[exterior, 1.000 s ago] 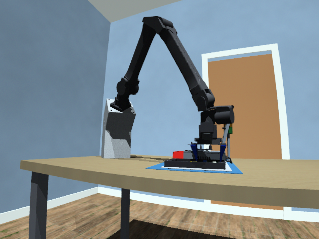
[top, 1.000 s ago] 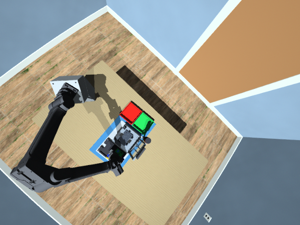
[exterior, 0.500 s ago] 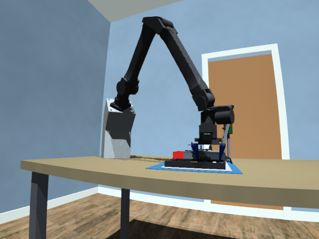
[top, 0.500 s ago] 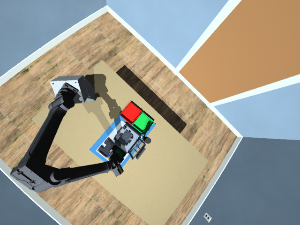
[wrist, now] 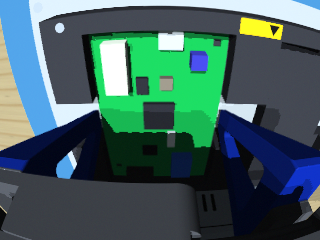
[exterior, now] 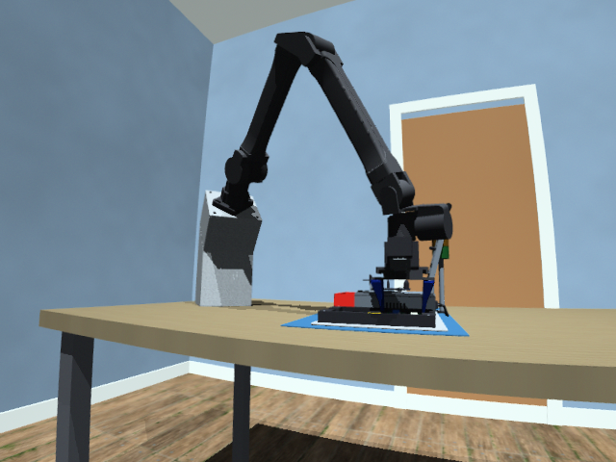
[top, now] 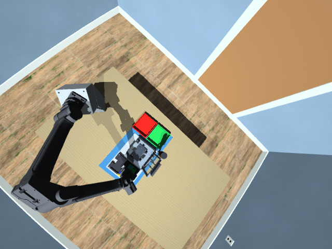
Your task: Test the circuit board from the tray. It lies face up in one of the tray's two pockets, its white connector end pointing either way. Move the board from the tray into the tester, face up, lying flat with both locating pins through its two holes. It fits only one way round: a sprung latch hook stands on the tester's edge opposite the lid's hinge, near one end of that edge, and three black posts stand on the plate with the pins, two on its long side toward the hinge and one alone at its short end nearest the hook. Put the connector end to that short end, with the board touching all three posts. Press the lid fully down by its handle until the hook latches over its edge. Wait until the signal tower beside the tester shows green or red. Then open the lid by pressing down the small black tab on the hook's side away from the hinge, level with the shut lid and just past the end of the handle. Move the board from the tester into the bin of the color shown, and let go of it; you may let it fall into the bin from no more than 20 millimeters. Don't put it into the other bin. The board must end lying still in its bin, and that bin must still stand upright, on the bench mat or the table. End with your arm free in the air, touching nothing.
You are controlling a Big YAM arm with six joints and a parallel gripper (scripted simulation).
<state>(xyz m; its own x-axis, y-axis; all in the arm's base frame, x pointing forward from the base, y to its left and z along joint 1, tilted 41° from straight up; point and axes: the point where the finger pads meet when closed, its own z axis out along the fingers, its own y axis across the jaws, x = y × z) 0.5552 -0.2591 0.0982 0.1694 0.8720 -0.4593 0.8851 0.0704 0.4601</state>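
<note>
My hand is right at the green circuit board. Also, from my hand: black latch hook 24 cm to the left, 6 cm behind, 6 cm above; tester plate 18 cm to the left, 5 cm above; tester lid 16 cm above, 15 cm to the left, 11 cm ahead.
</note>
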